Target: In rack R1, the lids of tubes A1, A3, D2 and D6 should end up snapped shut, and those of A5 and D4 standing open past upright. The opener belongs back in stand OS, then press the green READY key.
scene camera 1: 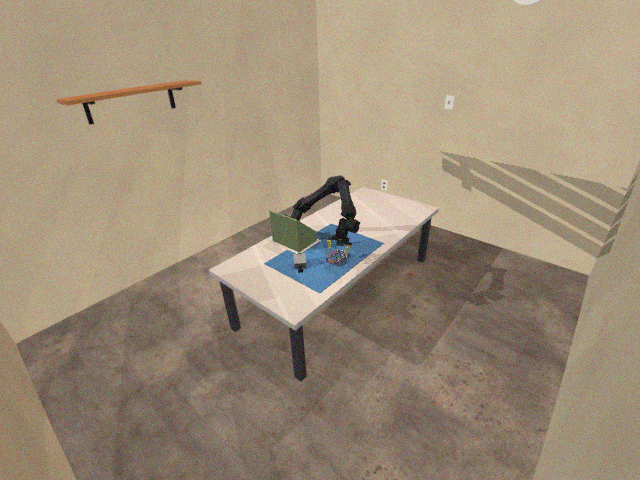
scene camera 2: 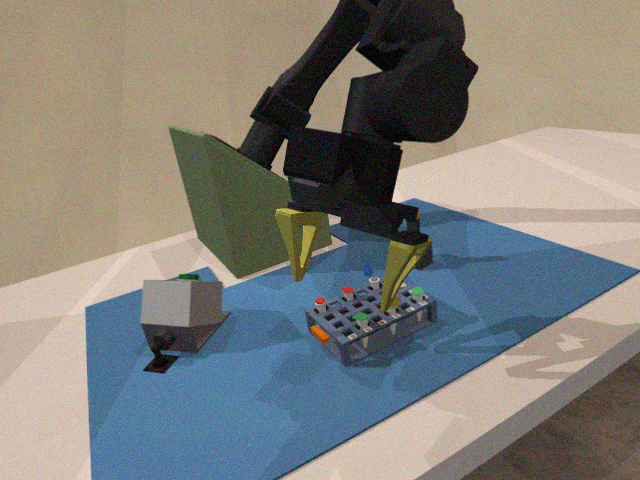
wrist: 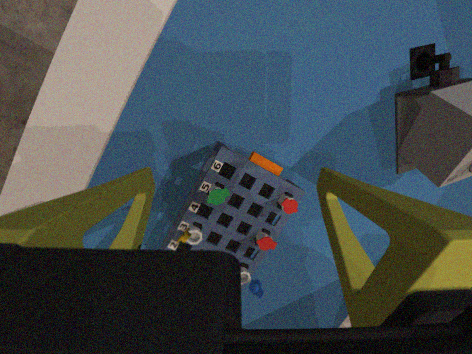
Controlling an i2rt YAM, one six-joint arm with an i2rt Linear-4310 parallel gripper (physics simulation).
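Places are measured from the arm's base along level axes (x ahead, y left, z up), in centimetres.
Pixels of known places: gripper, fingertip midpoint: (scene camera 1: 337, 253) (scene camera 2: 339, 295) (wrist: 235, 176); arm's base, origin of the base link: (scene camera 1: 293, 221) (scene camera 2: 250, 166).
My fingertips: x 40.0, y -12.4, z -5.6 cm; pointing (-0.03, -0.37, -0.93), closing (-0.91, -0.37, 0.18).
Observation:
For each thing: its top centre in the pictures, then the offset to it from my fingertips. "*": a spot on its surface instead. Level surfaces: height alone.
- Rack R1, middle of its top: (wrist: 237, 248) (scene camera 2: 363, 285) (scene camera 1: 337, 251) dz -2.5, dx -3.0, dy +5.7 cm
- D2's blue lid, middle of its top: (wrist: 255, 291) (scene camera 2: 369, 267) dz -2.9, dx -6.2, dy +9.4 cm
- A3's yellow lid, middle of its top: (wrist: 184, 243) (scene camera 2: 392, 294) dz -2.5, dx +0.9, dy +6.3 cm
- READY key, middle of its top: (scene camera 2: 174, 273) (scene camera 1: 299, 252) dz +0.1, dx -19.8, dy -10.2 cm
- grey console, surface spot: (wrist: 432, 130) * dz -4.2, dx -16.3, dy -9.0 cm
- small black fitting, surface spot: (scene camera 2: 161, 360) (wrist: 425, 60) * dz -7.7, dx -15.5, dy -15.6 cm
- mat, its level: dz -8.3 cm
Rack R1 (scene camera 1: 337, 257) (scene camera 2: 336, 311) (wrist: 235, 191) stands on the blue mat. My open, empty gripper (scene camera 1: 338, 251) (scene camera 2: 341, 295) (wrist: 235, 170) is above it, with one finger in front of A3 in scene view 2. D2's blue lid (scene camera 2: 368, 269) (wrist: 256, 287) and A3's yellow lid (scene camera 2: 395, 302) (wrist: 184, 236) stand open. Green A5 (scene camera 2: 360, 316) (wrist: 218, 196), green A1 (scene camera 2: 417, 291), red D4 (scene camera 2: 347, 290) (wrist: 266, 243) and red D6 (scene camera 2: 320, 301) (wrist: 290, 205) have lids over their tubes; whether snapped is unclear. Stand OS (scene camera 2: 424, 257) is partly hidden. The READY key (scene camera 2: 189, 276) is green.
A grey console (scene camera 1: 299, 261) (scene camera 2: 165, 302) (wrist: 432, 130) carries the key, with a small black fitting (scene camera 2: 161, 360) (wrist: 423, 61) in front. A green panel (scene camera 1: 289, 232) (scene camera 2: 227, 206) stands behind the mat (scene camera 2: 206, 413). The table's front edge (scene camera 2: 516, 434) runs beyond the rack.

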